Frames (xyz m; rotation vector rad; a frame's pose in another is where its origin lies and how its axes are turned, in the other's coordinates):
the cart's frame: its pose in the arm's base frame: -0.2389 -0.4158 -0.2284 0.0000 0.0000 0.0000
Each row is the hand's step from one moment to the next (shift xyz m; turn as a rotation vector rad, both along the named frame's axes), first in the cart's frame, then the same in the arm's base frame.
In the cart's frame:
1: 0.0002 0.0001 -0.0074 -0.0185 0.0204 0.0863
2: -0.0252 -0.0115 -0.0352 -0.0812 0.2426 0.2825
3: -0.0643 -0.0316 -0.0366 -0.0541 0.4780 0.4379
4: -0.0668 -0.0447 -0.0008 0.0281 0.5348 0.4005
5: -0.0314 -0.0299 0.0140 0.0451 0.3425 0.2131
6: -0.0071 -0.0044 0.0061 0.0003 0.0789 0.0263
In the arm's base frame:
1: 0.0002 0.0001 -0.0074 -0.0185 0.0204 0.0863
2: -0.0252 -0.0115 -0.0352 -0.0812 0.2426 0.2825
3: -0.0643 -0.0316 -0.0366 -0.0541 0.4780 0.4379
4: -0.0668 -0.0447 -0.0008 0.0281 0.5348 0.4005
5: -0.0314 -0.0299 0.0140 0.0451 0.3425 0.2131
6: -0.0071 -0.0044 0.0061 0.0003 0.0789 0.0263

